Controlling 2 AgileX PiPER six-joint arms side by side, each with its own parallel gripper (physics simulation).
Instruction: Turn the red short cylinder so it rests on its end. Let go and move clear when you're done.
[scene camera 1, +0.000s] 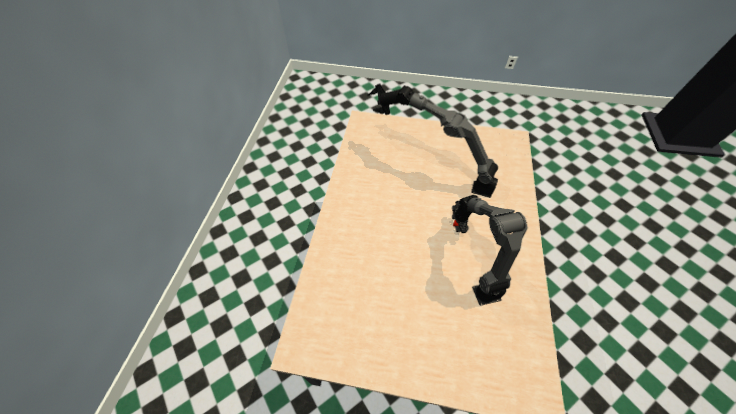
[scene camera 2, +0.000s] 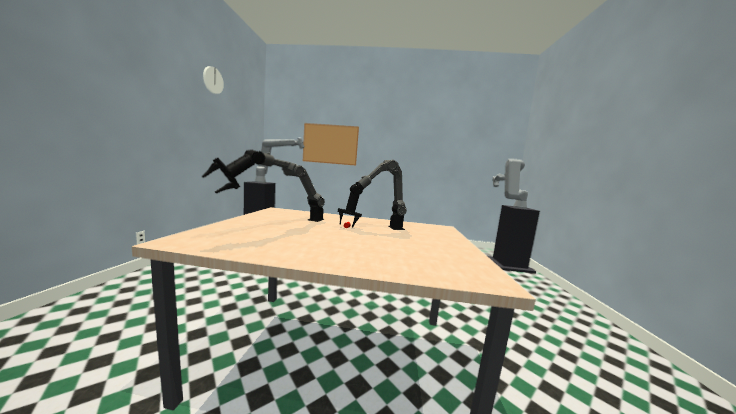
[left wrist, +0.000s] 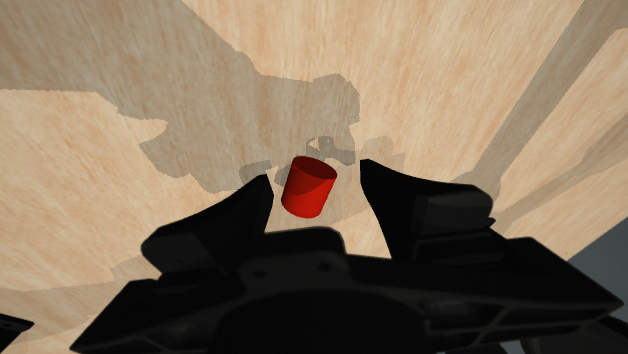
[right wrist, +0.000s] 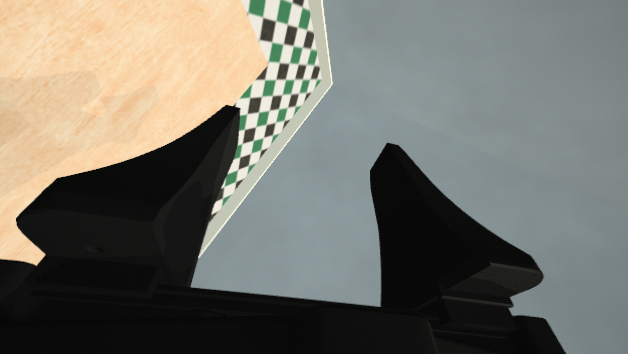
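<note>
The red short cylinder (scene camera 1: 455, 223) (scene camera 2: 346, 225) (left wrist: 307, 195) lies on its side on the wooden table (scene camera 1: 360, 288) (scene camera 2: 329, 257) (left wrist: 450, 75). One flat end shows as a darker face, toward the top in the left wrist view. My left gripper (scene camera 1: 459, 226) (scene camera 2: 346, 226) (left wrist: 314, 178) is open and low over the table, with a finger on either side of the cylinder. In the left wrist view, gaps show between the cylinder and both fingers. My right gripper (scene camera 1: 372, 101) (scene camera 2: 209, 184) (right wrist: 312, 142) is open and empty, raised high near the table's far left corner in scene camera 1.
The right arm's base (scene camera 1: 484, 186) (scene camera 2: 316, 213) stands on the table near the left gripper. The left arm's base (scene camera 1: 488, 294) (scene camera 2: 396, 221) is farther down in scene camera 1. Shadows of the arms fall across the table. Other robots on black pedestals (scene camera 2: 516, 236) stand beyond it.
</note>
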